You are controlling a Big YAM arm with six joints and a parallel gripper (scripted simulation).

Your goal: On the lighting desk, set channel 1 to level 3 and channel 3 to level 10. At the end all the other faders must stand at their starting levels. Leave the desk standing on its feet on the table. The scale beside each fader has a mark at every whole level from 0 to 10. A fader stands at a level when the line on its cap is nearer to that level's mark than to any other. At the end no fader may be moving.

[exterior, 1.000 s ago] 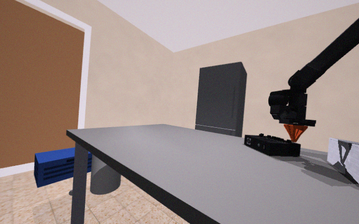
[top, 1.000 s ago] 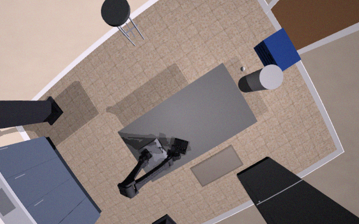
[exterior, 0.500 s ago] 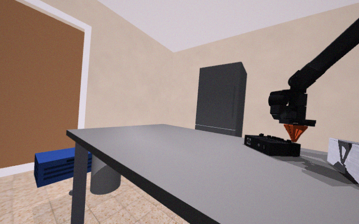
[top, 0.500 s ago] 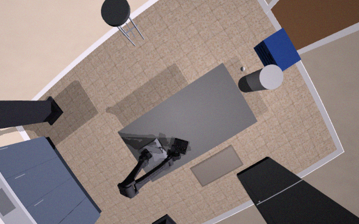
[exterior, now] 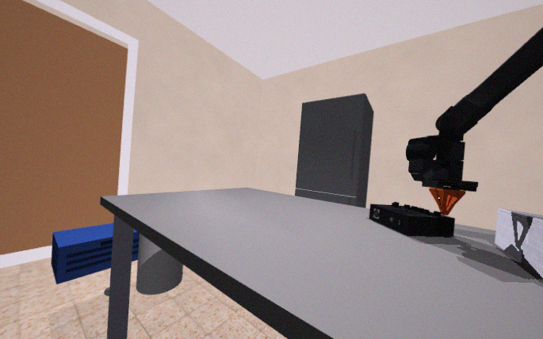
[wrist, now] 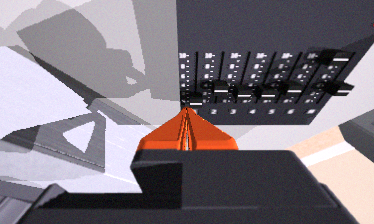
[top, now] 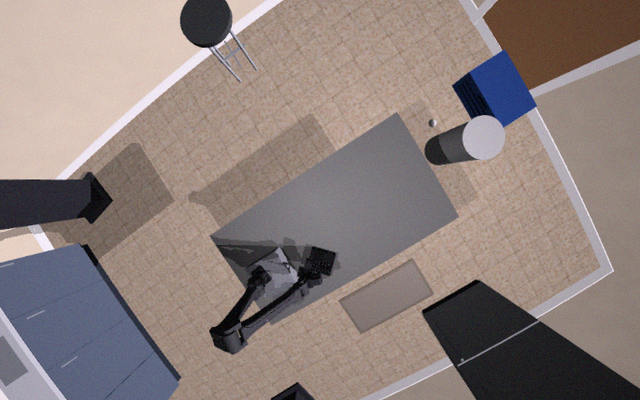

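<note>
The channel 1 fader cap is 20 mm ahead of my hand. The rest, counted from my hand: channel 3 cap 50 mm ahead, 30 mm to the right.
</note>
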